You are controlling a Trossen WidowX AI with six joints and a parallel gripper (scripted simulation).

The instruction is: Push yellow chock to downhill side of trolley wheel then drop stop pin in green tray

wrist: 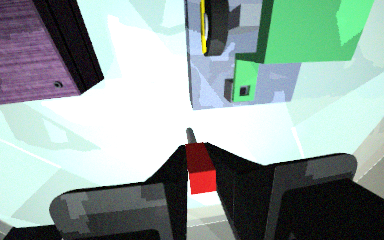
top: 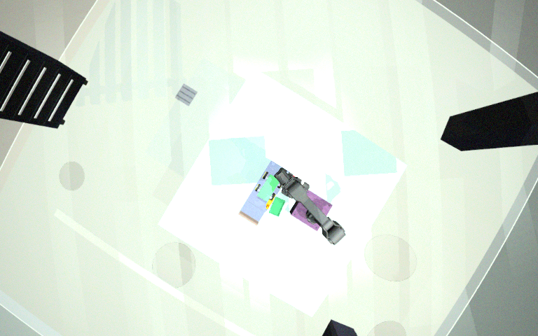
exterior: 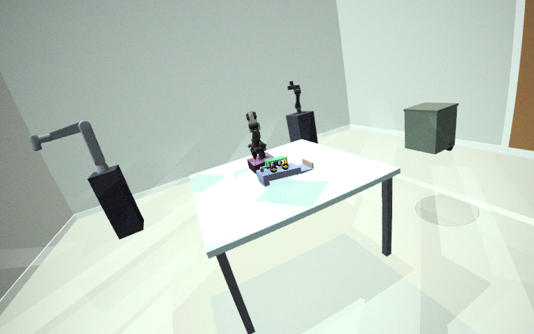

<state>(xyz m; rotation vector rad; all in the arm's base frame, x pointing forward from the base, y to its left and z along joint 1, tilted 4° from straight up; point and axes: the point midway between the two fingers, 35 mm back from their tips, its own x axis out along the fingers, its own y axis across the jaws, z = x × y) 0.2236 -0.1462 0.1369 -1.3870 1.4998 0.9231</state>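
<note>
Right now the green tray is 20 mm behind my gripper tip, 230 mm to the left of it and 180 mm below it. Also, from my gripper tip: trolley 100 mm ahead, 120 mm to the left, 60 mm below; red-headed stop pin right at my gripper tip; ramp 100 mm ahead, 130 mm to the left, 130 mm below.
</note>
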